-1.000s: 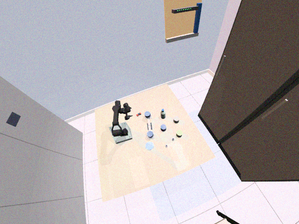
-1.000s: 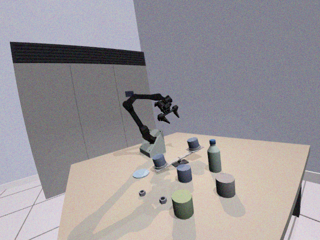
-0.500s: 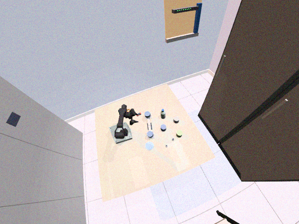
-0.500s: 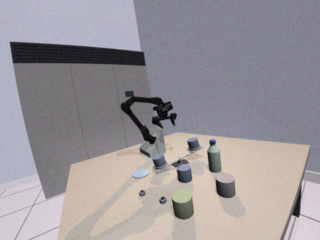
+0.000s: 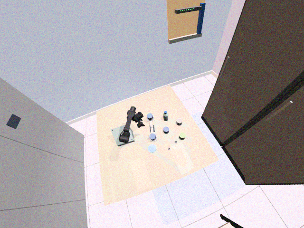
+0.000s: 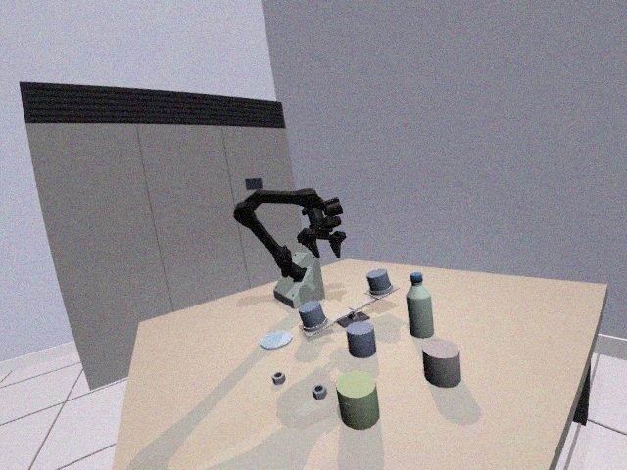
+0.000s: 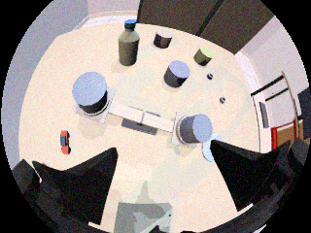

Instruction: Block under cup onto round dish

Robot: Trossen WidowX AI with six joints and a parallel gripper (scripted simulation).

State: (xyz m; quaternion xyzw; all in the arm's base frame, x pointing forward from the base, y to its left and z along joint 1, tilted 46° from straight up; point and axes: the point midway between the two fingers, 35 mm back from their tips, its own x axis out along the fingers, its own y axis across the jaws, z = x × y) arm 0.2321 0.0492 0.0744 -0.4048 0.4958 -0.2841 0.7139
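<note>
The pale teal block is 170 mm below my gripper tip, 130 mm to the right of it and 30 mm ahead of it. Also, from my gripper tip: green bottle: 300 mm ahead, 100 mm below, 30 mm to the left; round pale-blue dish: 240 mm to the right, 210 mm below, 40 mm behind; red object: 240 mm to the left, 200 mm below, 20 mm ahead.
</note>
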